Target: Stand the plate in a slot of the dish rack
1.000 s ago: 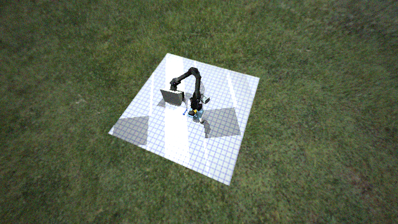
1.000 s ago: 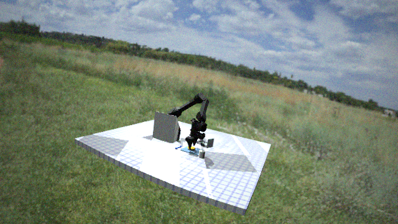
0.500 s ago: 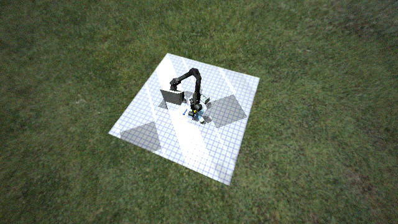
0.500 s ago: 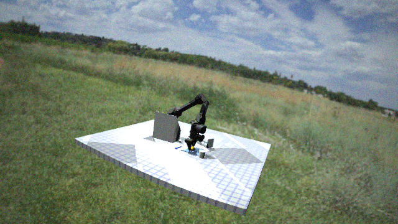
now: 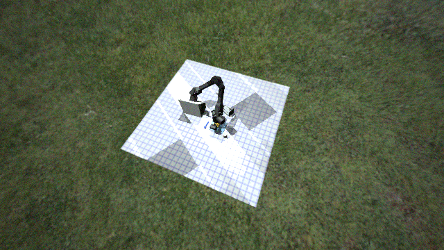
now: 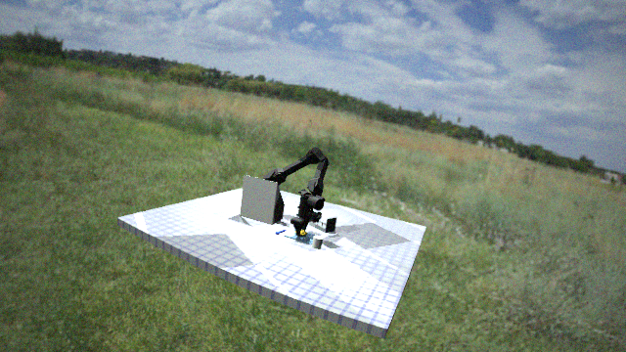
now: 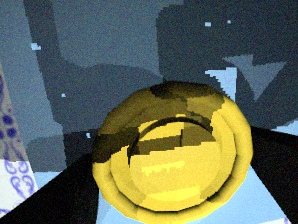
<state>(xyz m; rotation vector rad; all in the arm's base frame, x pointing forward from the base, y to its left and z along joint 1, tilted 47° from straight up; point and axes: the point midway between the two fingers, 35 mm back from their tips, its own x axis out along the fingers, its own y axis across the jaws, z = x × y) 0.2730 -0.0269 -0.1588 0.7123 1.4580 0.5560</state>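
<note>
Now: gripper tip 6 cm short of the black dish rack, 19 cm to the right of it and 2 cm below it. Round my gripper tip: blue pen: 10 cm behind, 3 cm to the right.
</note>
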